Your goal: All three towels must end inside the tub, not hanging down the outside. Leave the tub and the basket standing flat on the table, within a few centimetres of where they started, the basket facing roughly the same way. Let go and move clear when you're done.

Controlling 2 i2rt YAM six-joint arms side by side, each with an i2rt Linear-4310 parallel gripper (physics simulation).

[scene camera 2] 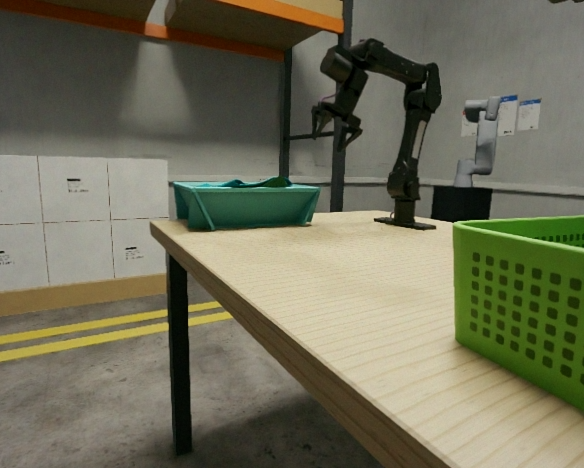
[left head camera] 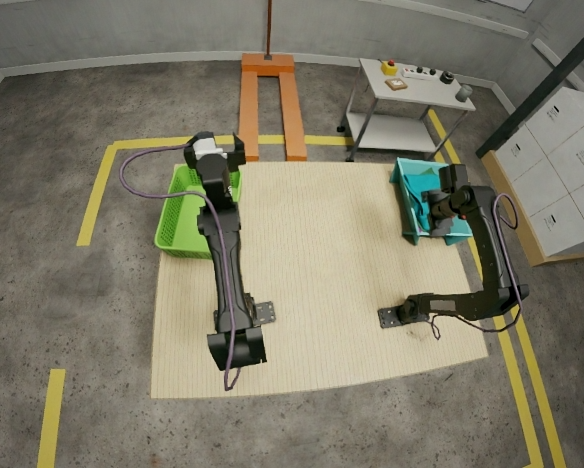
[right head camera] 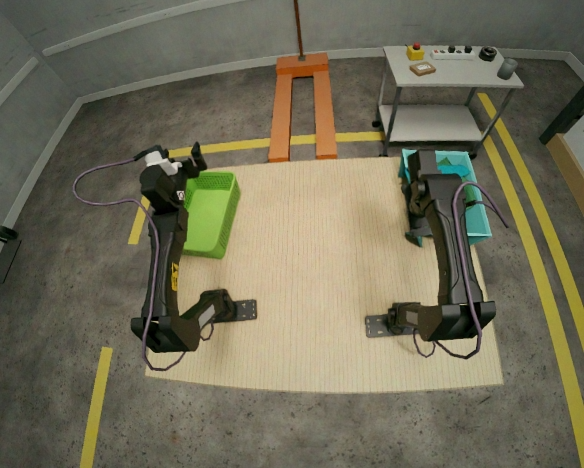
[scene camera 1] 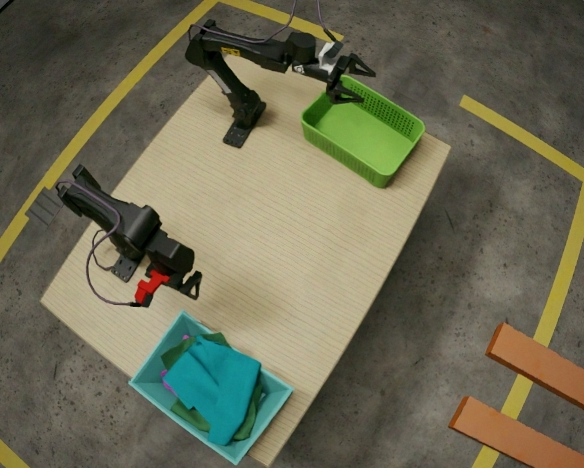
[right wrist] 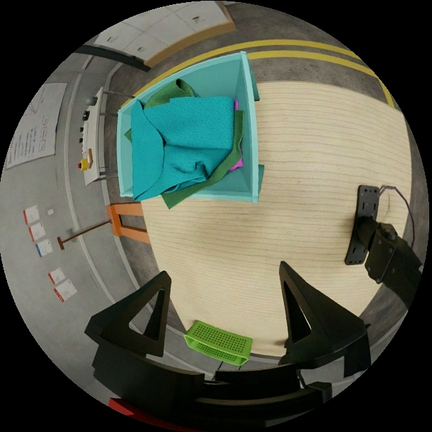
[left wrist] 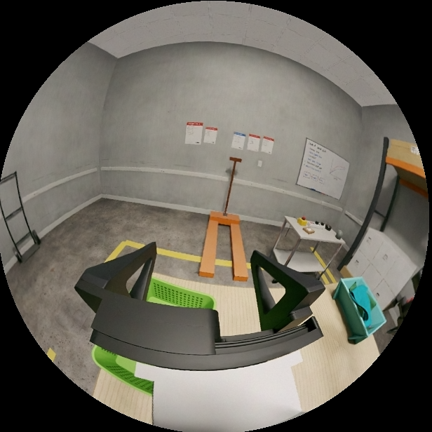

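Observation:
The teal tub (left head camera: 411, 217) (scene camera 1: 160, 350) (scene camera 2: 255, 207) (right wrist: 220, 80) stands flat. A teal towel (scene camera 1: 220, 380) (right wrist: 190, 130) lies spread on top in it, over a green towel (scene camera 1: 192, 415) (right wrist: 170, 95). Bits of a magenta towel (scene camera 1: 167, 381) (right wrist: 237, 162) show beneath. Some cloth rises slightly above the rim; none hangs down the side facing scene camera 2. The green basket (left head camera: 192, 220) (scene camera 1: 360, 135) (scene camera 2: 520, 290) stands upright and empty. My right gripper (scene camera 2: 328, 144) (right wrist: 220, 273) is open, empty and high beside the tub. My left gripper (scene camera 1: 368, 87) (left wrist: 205, 252) is open and empty above the basket's edge.
The tub is near the table's right edge in the head views, the basket near its left edge. Beyond the table stand an orange pallet jack (left head camera: 248, 110) and a metal cart (left head camera: 415, 97). White boxes (left head camera: 555, 165) stand to the right.

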